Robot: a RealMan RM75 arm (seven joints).
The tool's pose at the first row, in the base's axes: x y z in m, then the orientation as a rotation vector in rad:
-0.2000, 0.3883, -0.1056, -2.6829, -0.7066, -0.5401
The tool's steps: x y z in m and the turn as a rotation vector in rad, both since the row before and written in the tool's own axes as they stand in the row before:
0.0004, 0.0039, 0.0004, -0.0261, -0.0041, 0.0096
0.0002, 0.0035, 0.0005, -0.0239, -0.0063, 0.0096
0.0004, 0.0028, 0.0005, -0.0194, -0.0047, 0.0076
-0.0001, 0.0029, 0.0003, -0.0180, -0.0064, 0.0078
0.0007, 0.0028, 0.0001, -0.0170, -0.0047, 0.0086
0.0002, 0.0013, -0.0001, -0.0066, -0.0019, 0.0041
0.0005, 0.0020, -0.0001, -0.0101, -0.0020, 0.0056
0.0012, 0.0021, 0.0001, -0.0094, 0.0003, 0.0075
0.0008, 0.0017, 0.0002, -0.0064, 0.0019, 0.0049
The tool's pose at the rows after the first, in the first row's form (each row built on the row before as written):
-0.1975, 0.3854, -0.1066, -2.7109, -0.6921, -0.5452
-0.1954, 0.3827, -0.1076, -2.7378, -0.6781, -0.5463
-0.1935, 0.3806, -0.1083, -2.7593, -0.6667, -0.5477
-0.1921, 0.3782, -0.1090, -2.7803, -0.6553, -0.5461
-0.1902, 0.3761, -0.1092, -2.7997, -0.6424, -0.5461
-0.1895, 0.3750, -0.1092, -2.8074, -0.6362, -0.5458
-0.1882, 0.3734, -0.1092, -2.8186, -0.6275, -0.5468
-0.1862, 0.3720, -0.1091, -2.8284, -0.6157, -0.5502
-0.1847, 0.3708, -0.1092, -2.8343, -0.6076, -0.5549

